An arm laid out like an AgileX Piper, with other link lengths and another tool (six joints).
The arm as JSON. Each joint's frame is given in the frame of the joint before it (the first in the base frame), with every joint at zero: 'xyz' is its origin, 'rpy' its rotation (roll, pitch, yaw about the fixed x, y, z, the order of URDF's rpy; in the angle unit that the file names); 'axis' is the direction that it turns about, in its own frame. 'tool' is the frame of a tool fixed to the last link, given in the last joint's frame.
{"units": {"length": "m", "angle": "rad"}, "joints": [
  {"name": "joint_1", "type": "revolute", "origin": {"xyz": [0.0, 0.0, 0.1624], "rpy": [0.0, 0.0, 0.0]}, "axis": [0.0, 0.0, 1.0]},
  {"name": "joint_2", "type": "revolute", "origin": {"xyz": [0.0, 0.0, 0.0], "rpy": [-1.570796, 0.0, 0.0]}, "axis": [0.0, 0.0, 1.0]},
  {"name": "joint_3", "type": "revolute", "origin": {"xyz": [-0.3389, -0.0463, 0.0], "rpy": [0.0, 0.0, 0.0]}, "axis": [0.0, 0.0, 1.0]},
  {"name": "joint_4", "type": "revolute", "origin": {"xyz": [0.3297, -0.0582, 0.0], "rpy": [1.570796, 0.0, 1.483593]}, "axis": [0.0, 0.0, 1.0]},
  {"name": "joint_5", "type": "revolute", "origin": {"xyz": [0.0, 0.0, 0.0], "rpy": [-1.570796, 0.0, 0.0]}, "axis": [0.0, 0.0, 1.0]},
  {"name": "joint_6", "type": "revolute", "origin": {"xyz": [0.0, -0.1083, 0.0], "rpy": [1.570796, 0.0, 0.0]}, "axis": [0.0, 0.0, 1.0]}
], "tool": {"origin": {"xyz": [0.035, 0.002, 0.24], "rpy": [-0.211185, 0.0, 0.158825]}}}
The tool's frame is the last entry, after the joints.
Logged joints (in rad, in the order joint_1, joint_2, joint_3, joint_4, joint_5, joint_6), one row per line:
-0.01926 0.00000 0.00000 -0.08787 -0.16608 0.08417
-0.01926 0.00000 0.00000 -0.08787 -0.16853 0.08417
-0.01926 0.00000 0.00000 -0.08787 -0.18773 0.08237
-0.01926 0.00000 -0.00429 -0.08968 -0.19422 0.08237
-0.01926 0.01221 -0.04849 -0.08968 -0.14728 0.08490
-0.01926 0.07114 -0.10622 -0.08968 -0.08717 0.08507
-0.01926 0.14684 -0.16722 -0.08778 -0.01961 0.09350
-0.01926 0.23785 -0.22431 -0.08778 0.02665 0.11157
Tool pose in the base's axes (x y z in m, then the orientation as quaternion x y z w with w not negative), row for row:
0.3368 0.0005 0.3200 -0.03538 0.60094 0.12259 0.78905
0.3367 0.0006 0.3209 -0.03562 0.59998 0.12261 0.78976
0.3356 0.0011 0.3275 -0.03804 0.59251 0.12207 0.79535
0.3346 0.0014 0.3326 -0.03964 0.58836 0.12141 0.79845
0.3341 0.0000 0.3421 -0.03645 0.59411 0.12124 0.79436
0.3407 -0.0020 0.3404 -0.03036 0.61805 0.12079 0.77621
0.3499 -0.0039 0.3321 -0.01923 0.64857 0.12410 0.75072
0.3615 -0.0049 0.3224 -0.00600 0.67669 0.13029 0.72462
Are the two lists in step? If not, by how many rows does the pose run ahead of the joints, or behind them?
They are in step.
